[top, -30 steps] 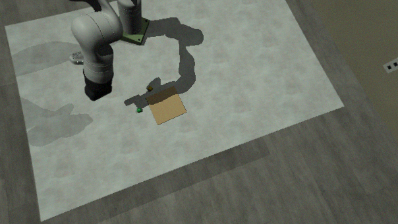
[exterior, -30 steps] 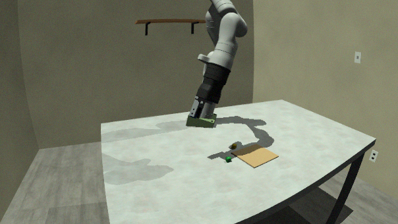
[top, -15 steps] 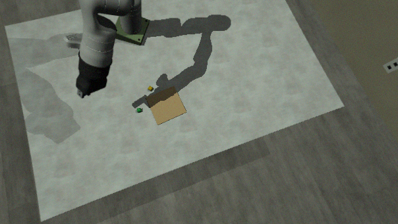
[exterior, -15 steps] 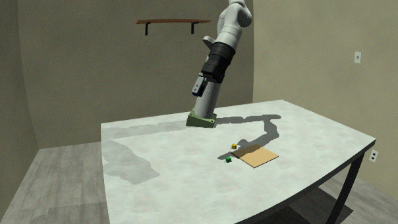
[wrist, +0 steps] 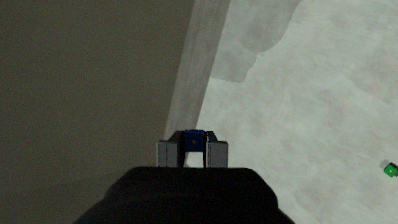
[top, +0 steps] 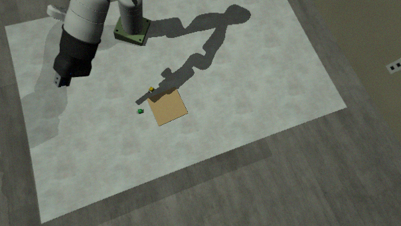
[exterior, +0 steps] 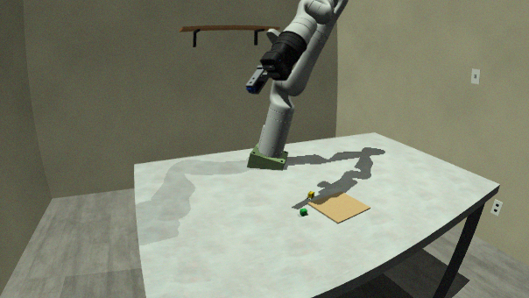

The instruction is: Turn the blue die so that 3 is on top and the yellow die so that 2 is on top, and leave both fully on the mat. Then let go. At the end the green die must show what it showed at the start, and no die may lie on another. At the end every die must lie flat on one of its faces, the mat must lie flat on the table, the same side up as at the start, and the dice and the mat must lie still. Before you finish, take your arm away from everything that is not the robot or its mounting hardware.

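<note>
The green die lies 340 mm below my hand, 110 mm to the left of it and 60 mm ahead of it. Round my hand: yellow die (340 mm below, 200 mm to the left); tan mat (350 mm below, 230 mm to the left, 100 mm ahead); blue die (10 mm to the right, 10 mm below).
</note>
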